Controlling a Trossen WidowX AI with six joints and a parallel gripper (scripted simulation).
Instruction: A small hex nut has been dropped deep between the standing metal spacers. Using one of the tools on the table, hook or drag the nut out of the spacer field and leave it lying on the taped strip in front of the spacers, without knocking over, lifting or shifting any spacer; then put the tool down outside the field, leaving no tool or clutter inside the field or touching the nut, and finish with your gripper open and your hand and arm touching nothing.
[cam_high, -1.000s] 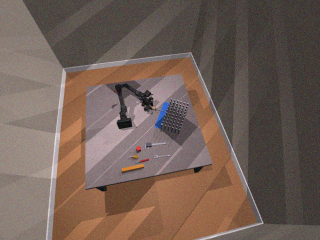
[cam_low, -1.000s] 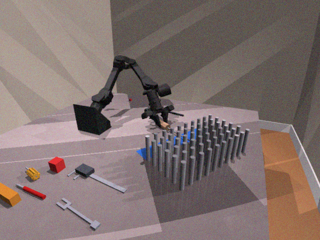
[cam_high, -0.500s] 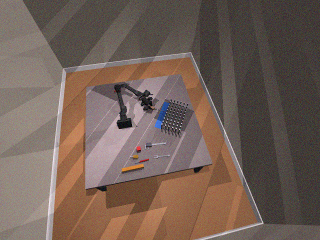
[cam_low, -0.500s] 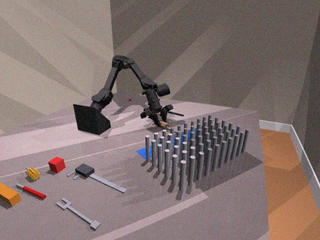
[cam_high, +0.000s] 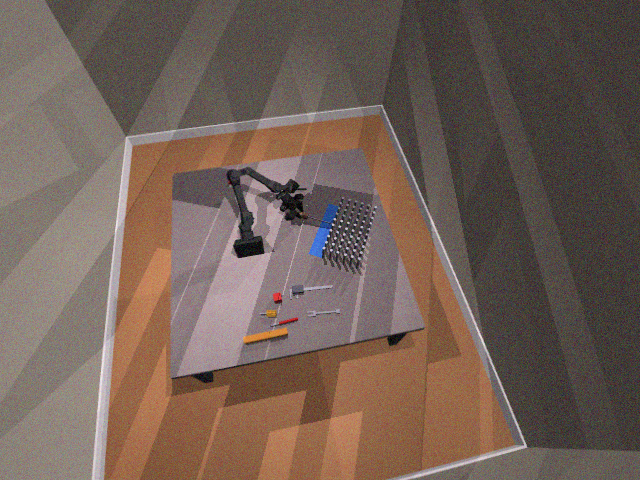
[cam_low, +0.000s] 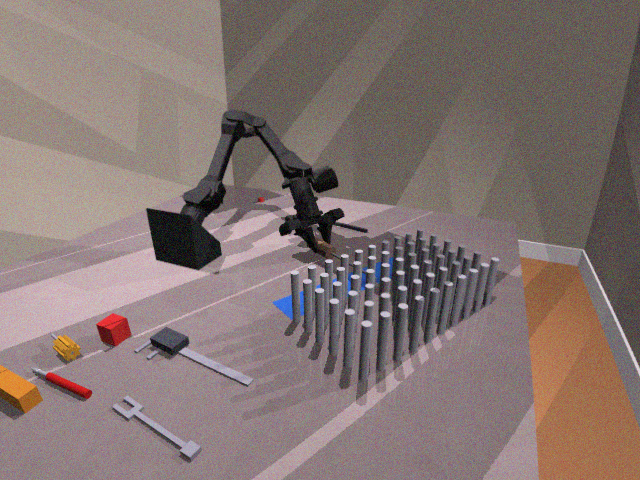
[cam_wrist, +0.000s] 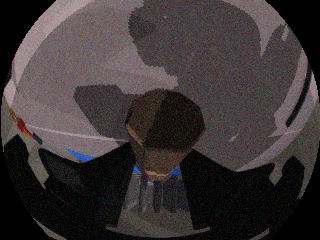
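Now: the brown-handled tool 90 mm ahead of my gripper tip and 40 mm to the right of it. Round my gripper tip: grey hook tool: 620 mm to the right, 50 mm ahead, 10 mm below; then blue taped strip: 130 mm ahead, 110 mm to the right, 10 mm below; then red cube: 510 mm to the right, 190 mm behind, 10 mm above.
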